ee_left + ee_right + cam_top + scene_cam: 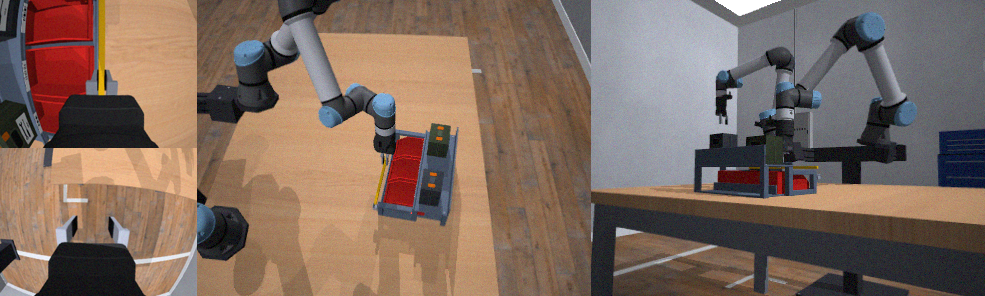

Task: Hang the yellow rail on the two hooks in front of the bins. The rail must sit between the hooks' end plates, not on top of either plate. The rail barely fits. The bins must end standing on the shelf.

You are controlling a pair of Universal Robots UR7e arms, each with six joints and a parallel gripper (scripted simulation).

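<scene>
The yellow rail lies 20 mm below my left hand. From my left hand the other things lie so: dark box 170 mm ahead, 160 mm to the right, 50 mm above; grey-blue shelf 130 mm ahead, 30 mm to the right, 40 mm below; green box 220 mm ahead, 70 mm to the left, 40 mm above.
</scene>
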